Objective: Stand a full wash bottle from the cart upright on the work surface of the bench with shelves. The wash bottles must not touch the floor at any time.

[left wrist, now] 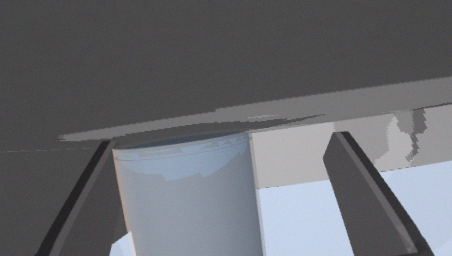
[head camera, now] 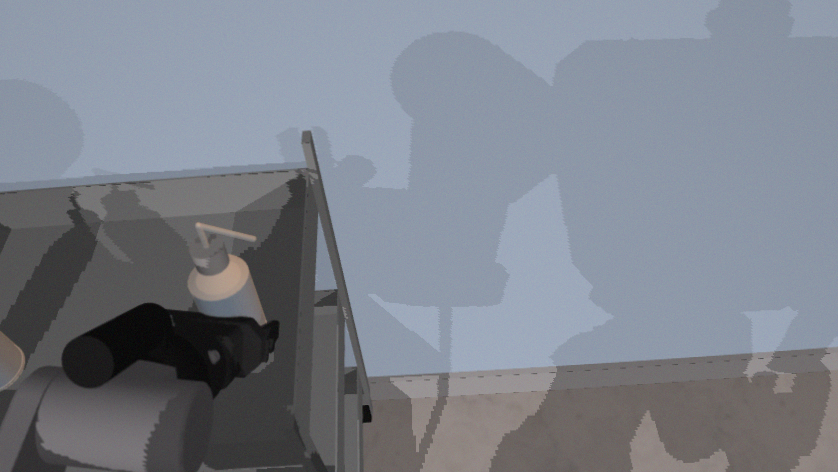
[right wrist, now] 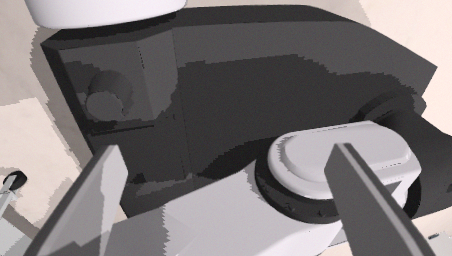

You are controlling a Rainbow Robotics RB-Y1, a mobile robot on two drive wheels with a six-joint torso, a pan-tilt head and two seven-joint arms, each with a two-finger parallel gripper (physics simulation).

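Frame: origin at the robot's base, x back, y down, z right, level; metres.
Seen in the pictures: left gripper, fingertip midpoint: (left wrist: 226, 149) (head camera: 226, 324); right gripper, fingertip midpoint: (right wrist: 226, 158).
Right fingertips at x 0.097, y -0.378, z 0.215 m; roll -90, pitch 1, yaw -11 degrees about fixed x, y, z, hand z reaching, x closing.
A point is followed by its place in that frame.
A wash bottle (head camera: 225, 287) @[z -0.199, x -0.504, y -0.775 m] with a grey cap, a bent spout and a blue-grey lower body stands in the grey cart (head camera: 304, 246) @[z -0.140, x -0.585, y -0.730 m], near its right wall in the head view. My left gripper (head camera: 272, 343) (left wrist: 226, 149) @[z -0.231, x -0.522, y -0.674 m] is open, low over the cart by the bottle's lower part. In the left wrist view the bottle (left wrist: 192, 205) @[z -0.220, x -0.485, y -0.690 m] shows between the spread fingers, closer to the finger at the picture's left, with a gap to the other. My arm hides its base in the head view. My right gripper (right wrist: 226, 158) @[z 0.215, x 0.097, y -0.378 m] is open and empty. Bench shelves do not show.
Part of another pale rounded thing (head camera: 8, 363) @[z -0.455, x -0.469, y -0.688 m] shows at the head view's left edge. A wide pale blue surface (head camera: 175, 76) @[z -0.276, x -0.727, y -0.852 m] with shadows lies beyond the cart. Below my right fingers are the dark robot base (right wrist: 250, 90) @[z 0.130, x 0.176, y -0.169 m] and a light arm link (right wrist: 215, 215) @[z 0.052, x 0.097, y -0.312 m].
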